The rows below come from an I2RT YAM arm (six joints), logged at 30 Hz.
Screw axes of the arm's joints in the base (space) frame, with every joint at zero. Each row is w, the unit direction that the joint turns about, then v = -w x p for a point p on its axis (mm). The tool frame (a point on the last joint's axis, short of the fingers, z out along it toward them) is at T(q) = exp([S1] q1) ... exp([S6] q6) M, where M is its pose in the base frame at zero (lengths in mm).
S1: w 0 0 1 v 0 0 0
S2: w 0 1 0 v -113.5 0 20
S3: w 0 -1 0 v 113.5 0 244
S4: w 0 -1 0 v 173.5 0 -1
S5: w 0 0 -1 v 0 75 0
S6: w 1 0 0 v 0 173.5 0
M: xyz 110.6 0 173.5 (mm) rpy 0 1.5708 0 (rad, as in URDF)
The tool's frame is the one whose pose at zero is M.
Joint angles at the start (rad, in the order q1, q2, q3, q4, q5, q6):
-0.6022, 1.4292, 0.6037, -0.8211, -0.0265, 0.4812
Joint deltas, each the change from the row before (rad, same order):
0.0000, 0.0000, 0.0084, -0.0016, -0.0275, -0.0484
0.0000, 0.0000, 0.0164, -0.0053, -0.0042, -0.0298
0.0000, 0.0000, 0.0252, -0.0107, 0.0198, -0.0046
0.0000, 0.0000, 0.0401, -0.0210, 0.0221, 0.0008
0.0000, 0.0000, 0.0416, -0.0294, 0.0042, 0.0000
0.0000, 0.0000, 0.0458, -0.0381, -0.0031, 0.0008
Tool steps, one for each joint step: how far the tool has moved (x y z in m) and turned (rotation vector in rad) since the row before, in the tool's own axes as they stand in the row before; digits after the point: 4 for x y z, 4 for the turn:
-0.0011, 0.0017, -0.0019, -0.0277, 0.0060, -0.0487
-0.0028, 0.0017, -0.0036, -0.0083, -0.0084, -0.0304
-0.0044, 0.0014, -0.0056, 0.0126, -0.0211, -0.0053
-0.0063, 0.0022, -0.0090, 0.0130, -0.0262, 0.0003
-0.0054, 0.0023, -0.0095, -0.0009, -0.0129, -0.0002
-0.0050, 0.0024, -0.0106, -0.0059, -0.0059, 0.0007

